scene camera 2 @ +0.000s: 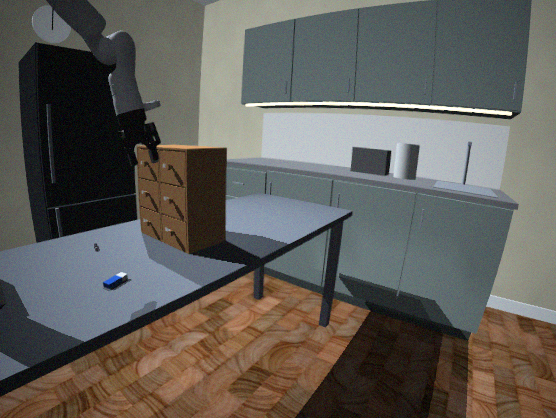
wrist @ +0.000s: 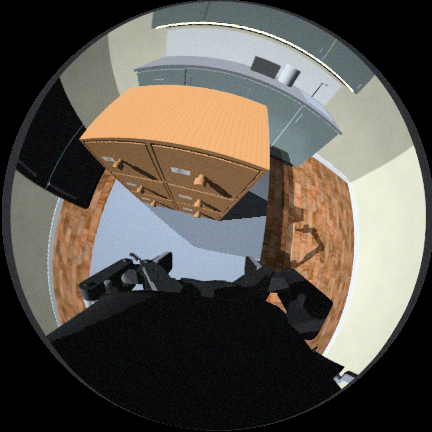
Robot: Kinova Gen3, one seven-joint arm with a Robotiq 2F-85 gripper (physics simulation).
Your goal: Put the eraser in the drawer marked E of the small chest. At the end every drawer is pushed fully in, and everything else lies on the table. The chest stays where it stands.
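Places are measured from the arm's base along level axes (x ahead, y left, z up), in centimetres.
Pixels of known places: gripper, fingertip midpoint: (scene camera 2: 144,164) (wrist: 207,262).
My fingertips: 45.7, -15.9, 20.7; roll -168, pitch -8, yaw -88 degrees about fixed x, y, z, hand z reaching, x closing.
Ahead of a thing's pixels: the offset from my fingertips to its top centre, as dx, dy, dz. Level surfaces: height alone.
The blue and white eraser {-14.7, -3.2, -27.6} (scene camera 2: 115,280) lies flat on the table, in front of the chest and apart from it; it does not show in the wrist view. The small wooden chest {+21.3, +8.1, +4.0} (scene camera 2: 206,200) (wrist: 185,112) stands on the table, with two columns of drawers in three rows. All its drawers look pushed in. Each has a knob and a small label, too blurred to read, so I cannot tell which is E. My gripper (scene camera 2: 143,159) (wrist: 207,262) is open and empty, in the air in front of the chest's upper drawers, well above the table.
A small dark object {-5.6, +22.6, -27.9} (scene camera 2: 96,247) lies on the table {dz -28.9} (scene camera 2: 60,260) behind the eraser. A black fridge (scene camera 2: 85,110) (wrist: 47,130) stands at the left. A kitchen counter (scene camera 2: 300,166) with a dark box (scene camera 2: 370,161) and a pale cylinder (scene camera 2: 406,161) stands behind.
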